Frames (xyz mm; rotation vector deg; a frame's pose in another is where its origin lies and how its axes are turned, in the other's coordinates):
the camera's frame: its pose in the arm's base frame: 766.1 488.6 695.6 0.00 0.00 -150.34
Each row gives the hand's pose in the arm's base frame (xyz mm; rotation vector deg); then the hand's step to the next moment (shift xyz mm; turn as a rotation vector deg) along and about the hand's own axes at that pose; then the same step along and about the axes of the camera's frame.
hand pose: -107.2 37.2 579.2 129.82 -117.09 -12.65
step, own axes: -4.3 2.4 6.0 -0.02 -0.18 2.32
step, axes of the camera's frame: 1.2 -5.5 -5.3 0.11 -0.20 -2.32
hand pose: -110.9 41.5 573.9 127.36 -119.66 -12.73
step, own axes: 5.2 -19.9 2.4 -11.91 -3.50 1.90
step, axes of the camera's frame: -15.1 13.0 -5.8 -8.15 -9.37 -1.85
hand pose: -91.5 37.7 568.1 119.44 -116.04 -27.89
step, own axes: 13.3 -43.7 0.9 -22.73 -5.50 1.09
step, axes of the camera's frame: -29.7 29.7 -18.0 -15.27 -17.73 -0.76
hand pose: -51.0 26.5 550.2 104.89 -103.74 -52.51
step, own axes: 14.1 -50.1 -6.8 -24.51 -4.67 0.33
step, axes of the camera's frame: -29.1 29.4 -32.3 -16.07 -19.08 0.64
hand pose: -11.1 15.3 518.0 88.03 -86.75 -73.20
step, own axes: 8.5 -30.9 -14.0 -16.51 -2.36 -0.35
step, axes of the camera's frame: -16.9 17.0 -25.4 -10.92 -12.54 1.35
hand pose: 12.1 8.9 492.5 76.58 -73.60 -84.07
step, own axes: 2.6 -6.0 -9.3 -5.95 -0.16 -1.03
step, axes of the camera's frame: -6.6 7.1 -5.9 -4.50 -3.84 1.21
